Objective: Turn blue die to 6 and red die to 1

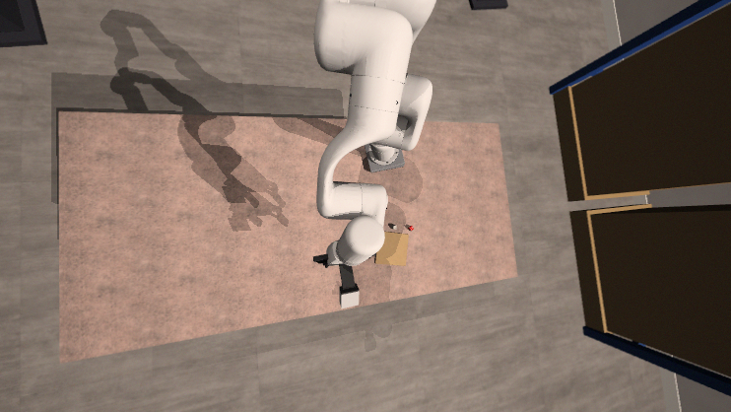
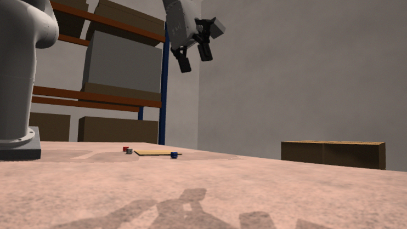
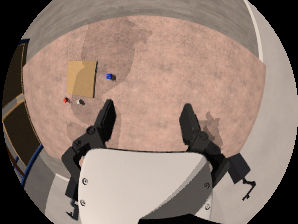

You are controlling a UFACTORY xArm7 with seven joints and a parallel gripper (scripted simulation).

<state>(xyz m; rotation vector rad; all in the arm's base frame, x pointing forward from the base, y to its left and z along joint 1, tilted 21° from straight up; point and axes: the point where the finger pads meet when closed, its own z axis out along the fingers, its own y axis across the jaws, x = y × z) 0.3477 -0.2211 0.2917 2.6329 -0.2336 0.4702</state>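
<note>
My gripper is now 24 cm above the blue die, 11 cm to the right of it and 4 cm short of it. Round my hand: tan mat: 25 cm below, 24 cm to the left, 8 cm ahead; then red die: 35 cm to the left, 24 cm below, 1 cm ahead; then white die: 28 cm to the left, 24 cm below, 1 cm behind.
</note>
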